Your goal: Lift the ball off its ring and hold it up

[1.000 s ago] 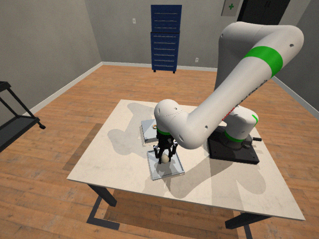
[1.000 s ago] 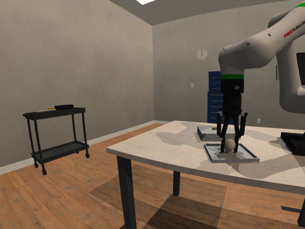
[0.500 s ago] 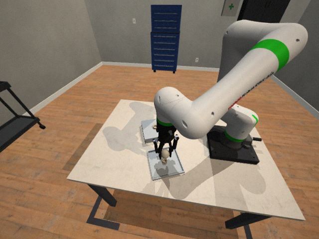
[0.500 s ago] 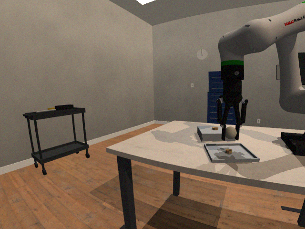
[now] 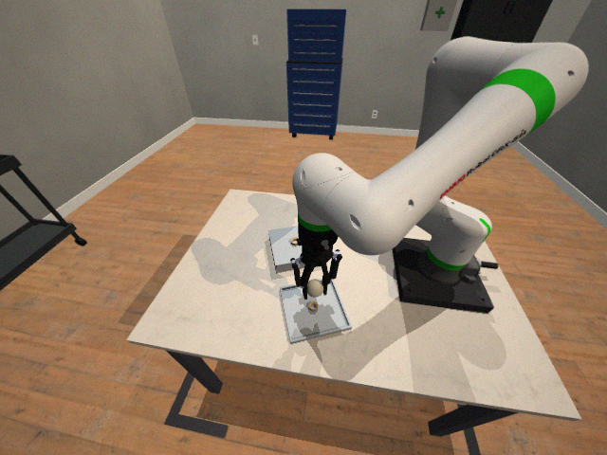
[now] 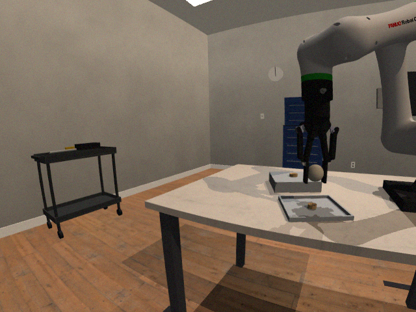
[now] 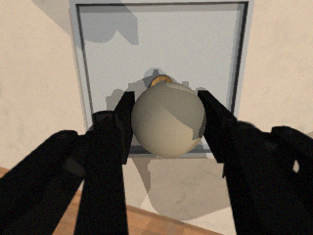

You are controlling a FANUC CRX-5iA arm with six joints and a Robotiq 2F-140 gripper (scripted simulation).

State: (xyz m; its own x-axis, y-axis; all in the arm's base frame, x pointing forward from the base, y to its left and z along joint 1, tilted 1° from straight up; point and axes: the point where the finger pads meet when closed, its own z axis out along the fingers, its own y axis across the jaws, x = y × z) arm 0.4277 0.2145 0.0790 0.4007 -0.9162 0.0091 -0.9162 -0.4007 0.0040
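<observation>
My gripper is now right at the beige ball. From my hand the other things lie so: shallow grey tray (11 cm below).
</observation>
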